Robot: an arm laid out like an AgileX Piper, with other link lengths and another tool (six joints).
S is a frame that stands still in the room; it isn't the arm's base.
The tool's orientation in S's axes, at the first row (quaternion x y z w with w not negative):
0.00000 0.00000 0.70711 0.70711
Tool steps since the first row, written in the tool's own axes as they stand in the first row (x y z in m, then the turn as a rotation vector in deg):
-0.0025 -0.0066 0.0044 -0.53 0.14 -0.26
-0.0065 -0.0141 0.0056 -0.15 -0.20 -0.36
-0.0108 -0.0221 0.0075 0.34 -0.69 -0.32
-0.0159 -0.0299 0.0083 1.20 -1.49 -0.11
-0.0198 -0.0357 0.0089 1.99 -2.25 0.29
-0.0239 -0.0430 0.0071 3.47 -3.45 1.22
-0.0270 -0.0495 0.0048 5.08 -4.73 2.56
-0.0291 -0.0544 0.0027 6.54 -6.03 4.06
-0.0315 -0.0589 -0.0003 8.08 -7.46 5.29
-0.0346 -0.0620 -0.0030 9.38 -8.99 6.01
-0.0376 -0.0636 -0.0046 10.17 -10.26 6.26
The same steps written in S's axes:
0.0066 -0.0025 0.0044 -0.14 -0.53 -0.26
0.0141 -0.0065 0.0056 0.20 -0.15 -0.36
0.0221 -0.0108 0.0075 0.69 0.34 -0.32
0.0299 -0.0159 0.0083 1.49 1.20 -0.11
0.0357 -0.0198 0.0089 2.25 1.99 0.29
0.0430 -0.0239 0.0071 3.45 3.47 1.22
0.0495 -0.0270 0.0048 4.73 5.08 2.56
0.0544 -0.0291 0.0027 6.03 6.54 4.06
0.0589 -0.0315 -0.0003 7.46 8.08 5.29
0.0620 -0.0346 -0.0030 8.99 9.38 6.01
0.0636 -0.0376 -0.0046 10.26 10.17 6.26

